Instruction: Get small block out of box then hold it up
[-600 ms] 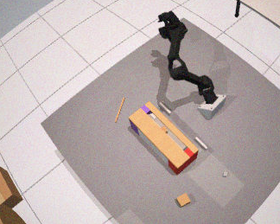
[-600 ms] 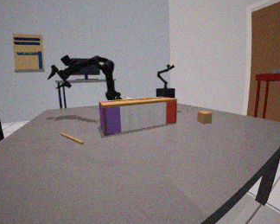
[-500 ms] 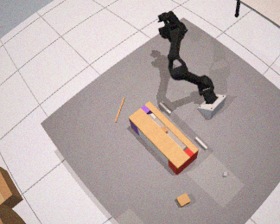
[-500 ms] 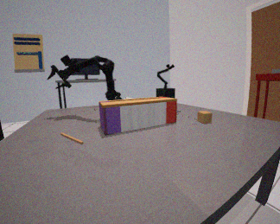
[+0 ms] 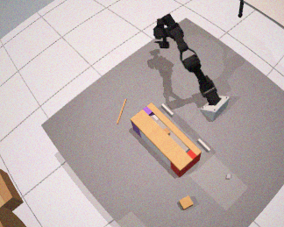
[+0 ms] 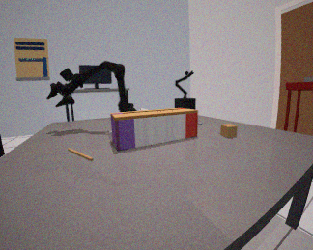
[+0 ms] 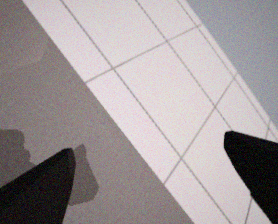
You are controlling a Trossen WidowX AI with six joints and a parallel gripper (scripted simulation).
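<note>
My gripper tip is 48 cm to the right of the long box, 39 cm short of it and 12 cm above it. Round my gripper tip: thin wooden stick 44 cm ahead, 18 cm below, 14 cm to the left; tan block 79 cm to the left, 60 cm ahead, 15 cm below.
</note>
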